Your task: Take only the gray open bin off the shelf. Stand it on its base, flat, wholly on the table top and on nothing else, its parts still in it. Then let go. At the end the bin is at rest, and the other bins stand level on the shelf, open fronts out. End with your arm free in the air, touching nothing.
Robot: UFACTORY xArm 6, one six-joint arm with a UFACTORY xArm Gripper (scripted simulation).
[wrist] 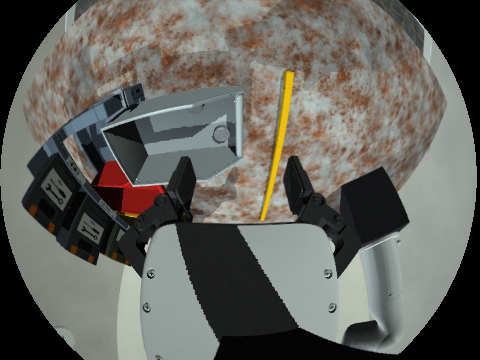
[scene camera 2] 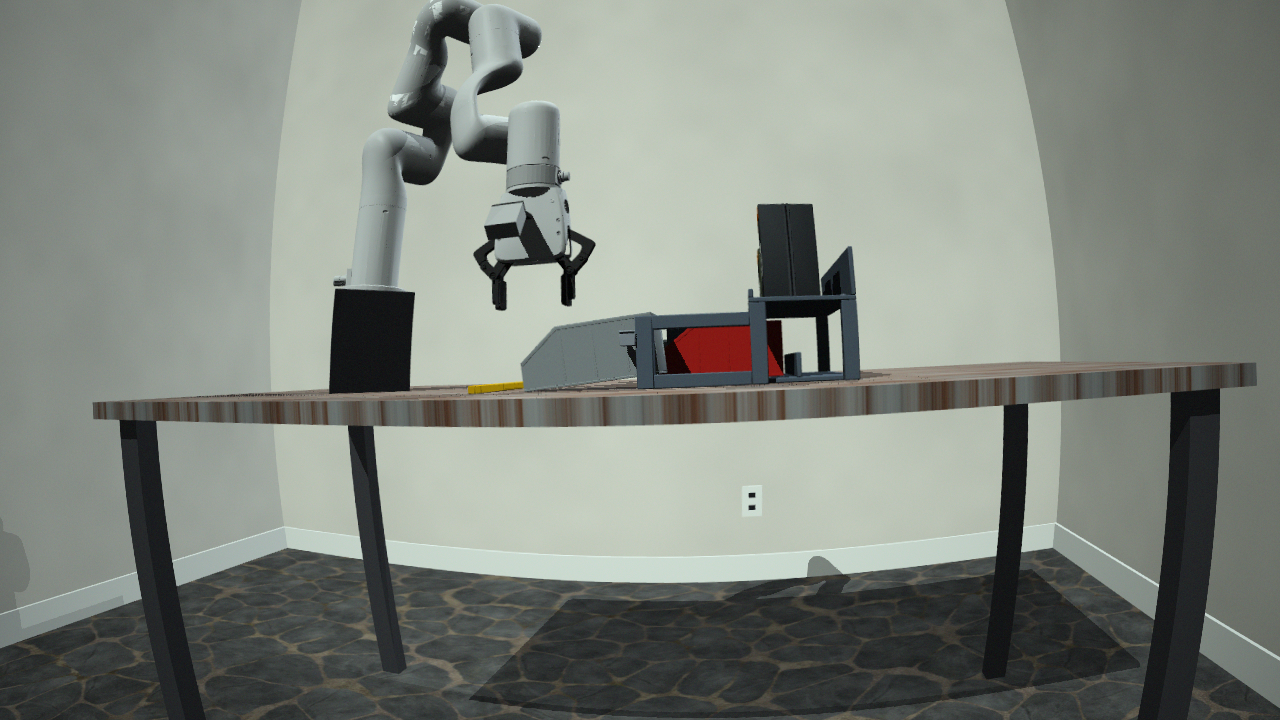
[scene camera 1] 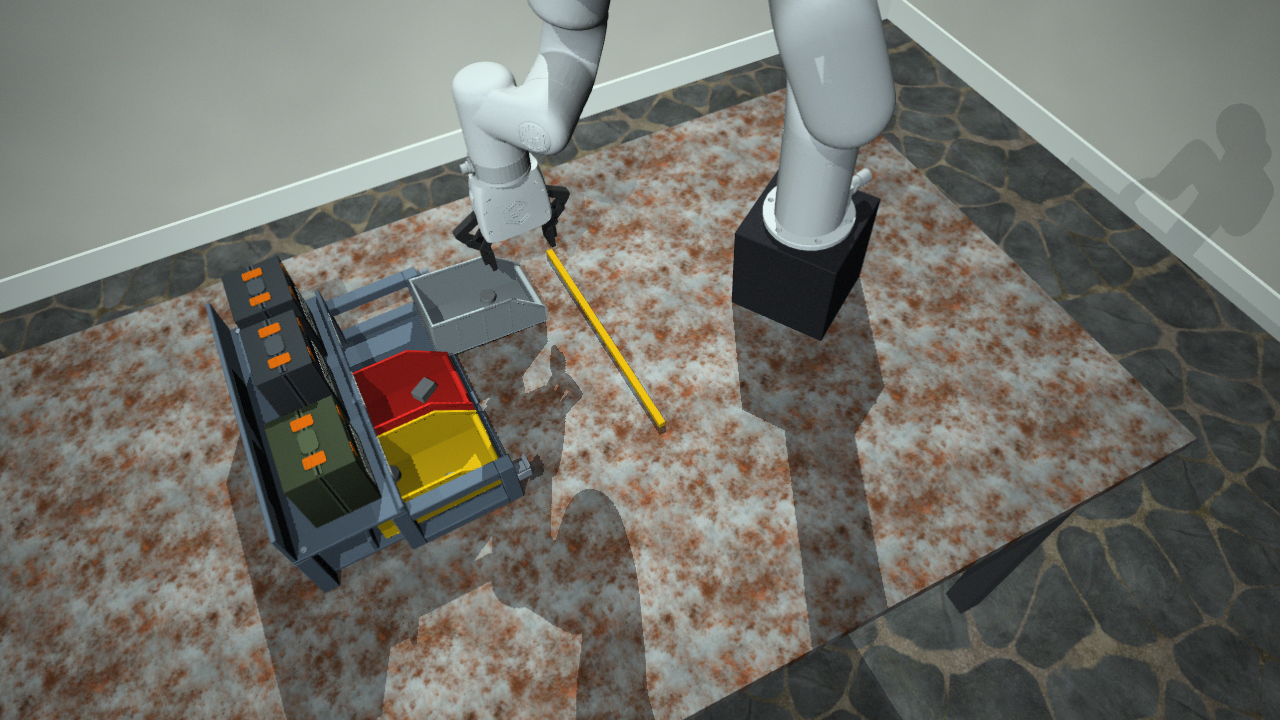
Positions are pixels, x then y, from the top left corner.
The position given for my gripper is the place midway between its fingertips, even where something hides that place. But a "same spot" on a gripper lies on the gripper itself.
my gripper: wrist; scene camera 2; scene camera 1 521, 252
red bin: wrist 134, 200; scene camera 2; scene camera 1
same spot on my gripper: [wrist: 311, 207] = [scene camera 2: 497, 271]
same spot on red bin: [scene camera 1: 386, 386] = [scene camera 2: 730, 361]
